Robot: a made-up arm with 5 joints.
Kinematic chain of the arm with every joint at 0, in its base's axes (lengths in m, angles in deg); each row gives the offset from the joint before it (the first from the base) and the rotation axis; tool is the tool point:
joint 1: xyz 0 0 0.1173 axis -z
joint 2: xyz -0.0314 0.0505 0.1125 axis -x
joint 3: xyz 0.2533 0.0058 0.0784 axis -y
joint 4: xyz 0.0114 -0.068 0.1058 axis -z
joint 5: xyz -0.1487 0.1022 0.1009 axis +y
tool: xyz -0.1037 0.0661 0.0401
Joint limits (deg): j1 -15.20..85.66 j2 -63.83..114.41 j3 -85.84..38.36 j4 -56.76..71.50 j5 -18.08..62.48
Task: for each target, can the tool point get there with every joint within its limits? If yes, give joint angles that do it. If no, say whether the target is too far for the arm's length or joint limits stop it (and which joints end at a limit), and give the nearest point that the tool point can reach.
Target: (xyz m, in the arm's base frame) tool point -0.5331 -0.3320 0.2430
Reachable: no: joint limits stop it (at a limit: joint 1, joint 2, joint 4) | nearest point -0.4063 -0.3076 0.2740 | short by 0.133 m
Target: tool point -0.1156 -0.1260 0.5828
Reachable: yes | joints 64.67 -35.72 -24.02 -14.56 -5.10
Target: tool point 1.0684 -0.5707 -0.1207
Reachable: no: too far | nearest point 0.5565 -0.2973 0.1032 | short by 0.622 m
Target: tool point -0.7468 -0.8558 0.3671
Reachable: no: too far | nearest point -0.3187 -0.4855 0.2945 | short by 0.571 m
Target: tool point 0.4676 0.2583 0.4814
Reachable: yes | joints 23.63 64.14 -65.66 -33.88 -0.82
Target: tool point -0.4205 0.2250 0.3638
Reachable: no: joint limits stop it (at a limit: joint 1, joint 4) | nearest point -0.2132 0.2143 0.3325 | short by 0.210 m
